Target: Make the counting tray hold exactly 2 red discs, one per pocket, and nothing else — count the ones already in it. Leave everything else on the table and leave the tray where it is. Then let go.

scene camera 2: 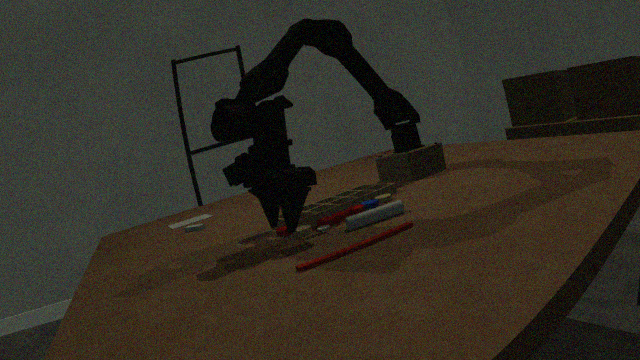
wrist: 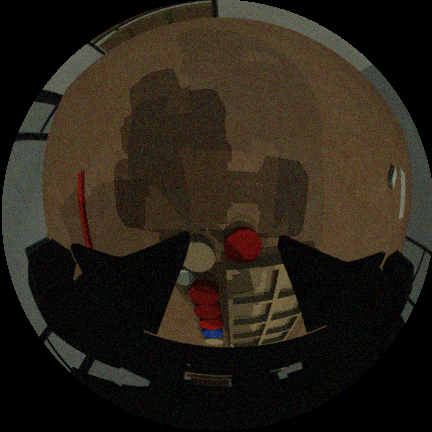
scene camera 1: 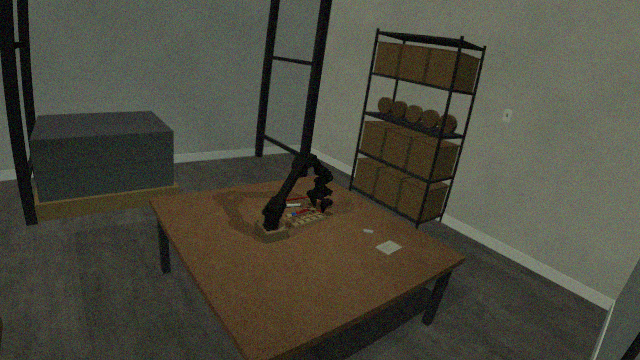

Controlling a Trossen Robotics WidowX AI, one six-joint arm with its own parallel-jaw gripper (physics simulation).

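My gripper [scene camera 1: 323, 207] [scene camera 2: 283, 230] [wrist: 234, 238] is open, fingertips low on either side of a single red disc [scene camera 2: 281, 231] [wrist: 243, 245], with nothing gripped. This disc lies on the table just off the end of the pale counting tray [scene camera 1: 306, 220] [scene camera 2: 350, 193] [wrist: 231, 320]. The tray pockets that show in the wrist view hold no disc; the right finger hides some. Beside the tray's long side several red discs [scene camera 2: 340, 215] [wrist: 204, 292] stand in a row, in line with a blue disc [scene camera 2: 370, 203] [wrist: 212, 333]. A tan disc [scene camera 2: 304, 229] [wrist: 200, 257] lies near the left fingertip.
A small grey piece [scene camera 2: 323, 229] [wrist: 185, 277] lies near the tan disc. Another tan disc [scene camera 2: 383, 196] [wrist: 214, 342] lies past the blue one. A white cylinder [scene camera 2: 375, 215] and a long red rod [scene camera 2: 355, 247] [wrist: 84, 210] lie farther out. A white card [scene camera 1: 389, 247] [wrist: 402, 194] lies on the opposite side.
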